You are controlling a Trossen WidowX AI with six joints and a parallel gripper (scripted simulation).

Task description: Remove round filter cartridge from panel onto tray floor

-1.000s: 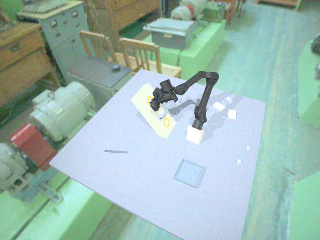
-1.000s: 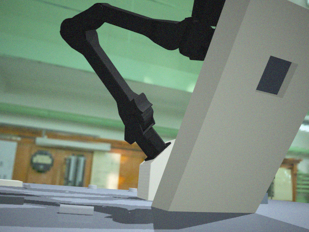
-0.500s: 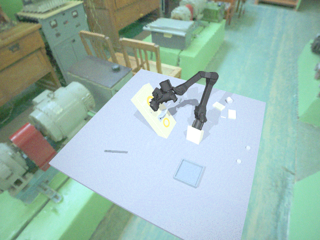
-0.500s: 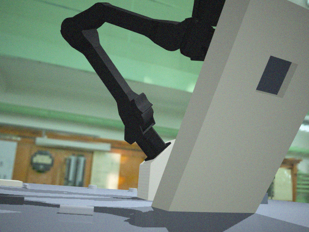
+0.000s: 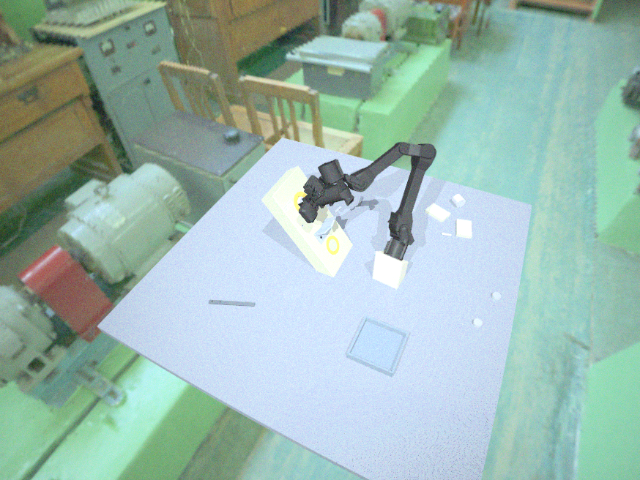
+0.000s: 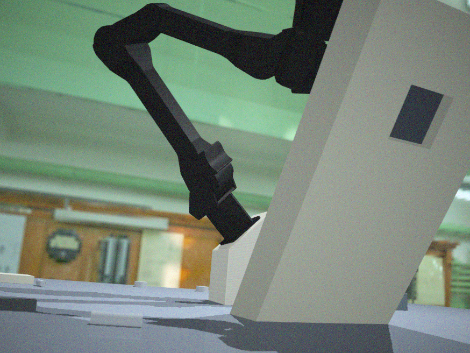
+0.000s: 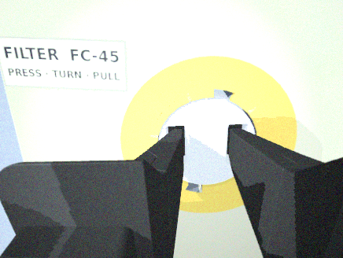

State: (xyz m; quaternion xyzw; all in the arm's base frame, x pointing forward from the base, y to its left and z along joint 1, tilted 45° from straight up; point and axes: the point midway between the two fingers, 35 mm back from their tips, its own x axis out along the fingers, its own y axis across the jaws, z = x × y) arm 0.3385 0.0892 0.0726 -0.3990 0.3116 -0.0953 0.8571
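Right now the round filter cartridge is 1 cm ahead of my gripper tip and 1 cm below it. From my gripper tip the other things lie so: cream service panel: 4 cm behind, 8 cm below; then tray: 43 cm behind, 27 cm to the left, 22 cm below.
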